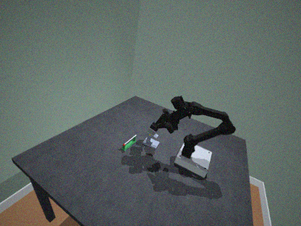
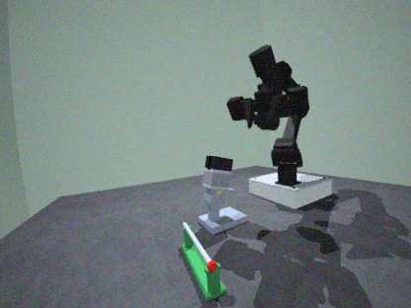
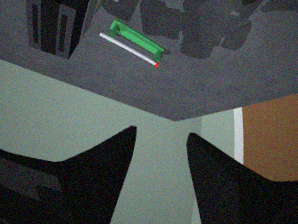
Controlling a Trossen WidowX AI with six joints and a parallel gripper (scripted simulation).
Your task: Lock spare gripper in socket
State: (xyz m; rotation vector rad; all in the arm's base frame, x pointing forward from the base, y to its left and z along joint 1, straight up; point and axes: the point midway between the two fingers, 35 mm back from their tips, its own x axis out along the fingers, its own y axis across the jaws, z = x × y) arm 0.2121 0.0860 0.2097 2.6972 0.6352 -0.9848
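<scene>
Right now the pin rest is 22 cm below my gripper tip, 16 cm ahead of it and 1 cm to the left of it. From my gripper tip the other things lie so: spare gripper: 12 cm below, 11 cm to the right, 5 cm ahead; then grey mount: 20 cm below, 11 cm to the right, 4 cm ahead.
</scene>
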